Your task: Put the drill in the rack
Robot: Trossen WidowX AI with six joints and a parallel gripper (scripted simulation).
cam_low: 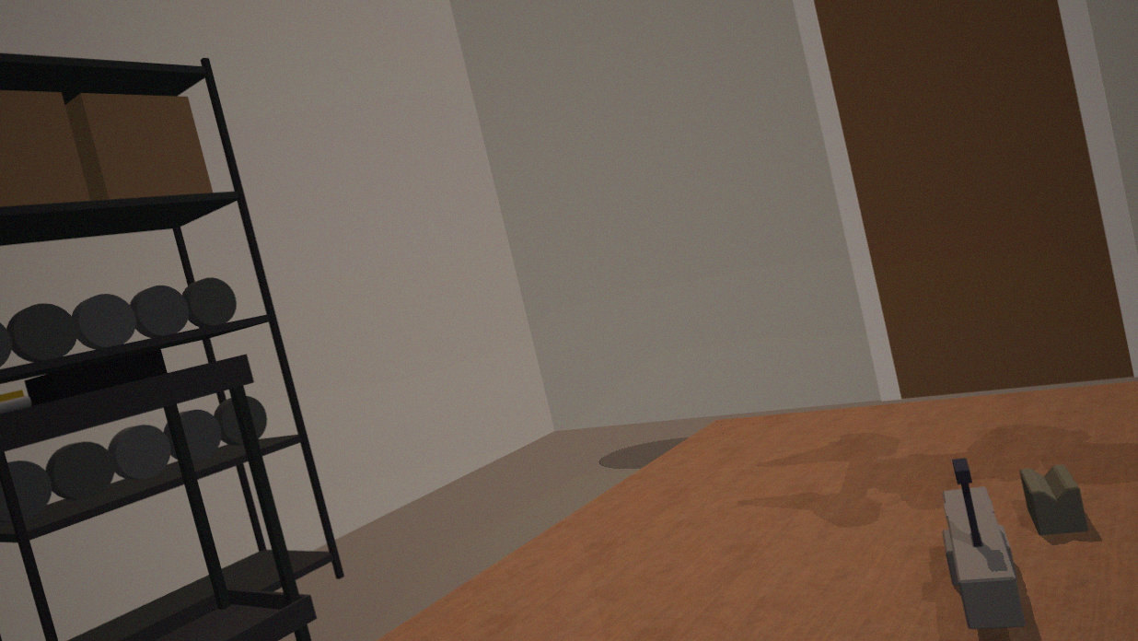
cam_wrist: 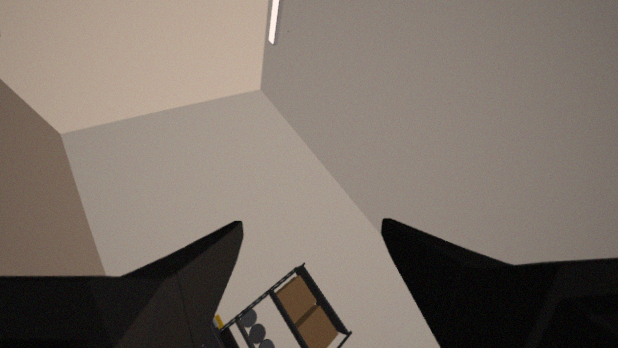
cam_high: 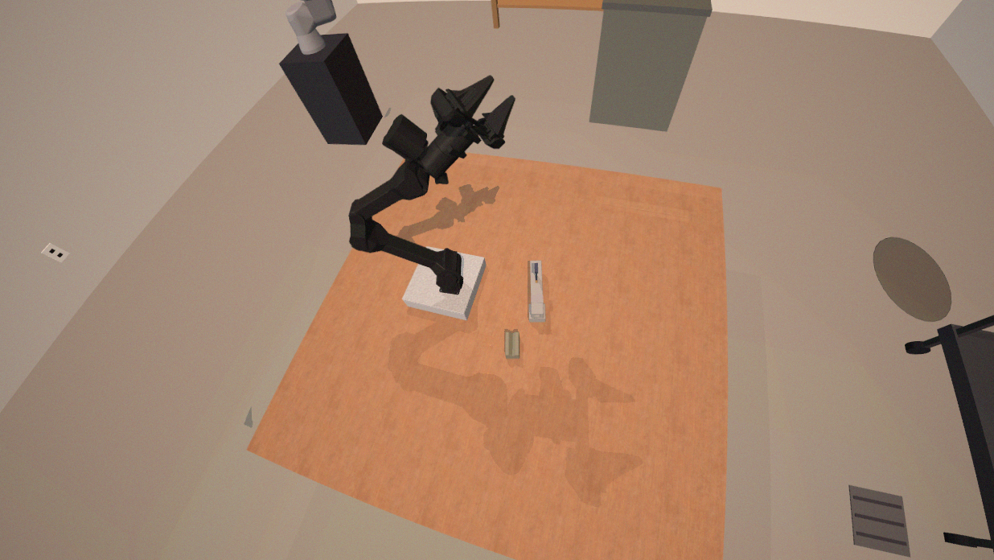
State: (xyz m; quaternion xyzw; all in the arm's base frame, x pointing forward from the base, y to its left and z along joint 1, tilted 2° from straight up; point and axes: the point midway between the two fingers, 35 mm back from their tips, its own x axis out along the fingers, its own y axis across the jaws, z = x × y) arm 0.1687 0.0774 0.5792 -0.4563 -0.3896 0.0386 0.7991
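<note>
The dark key is 55 cm below my gripper tip, 6 cm ahead of it and 5 cm to the right of it. Also, from my gripper tip: drill: 60 cm below, 11 cm to the right, 7 cm ahead; rack: 63 cm below, 26 cm to the right, 3 cm ahead.
</note>
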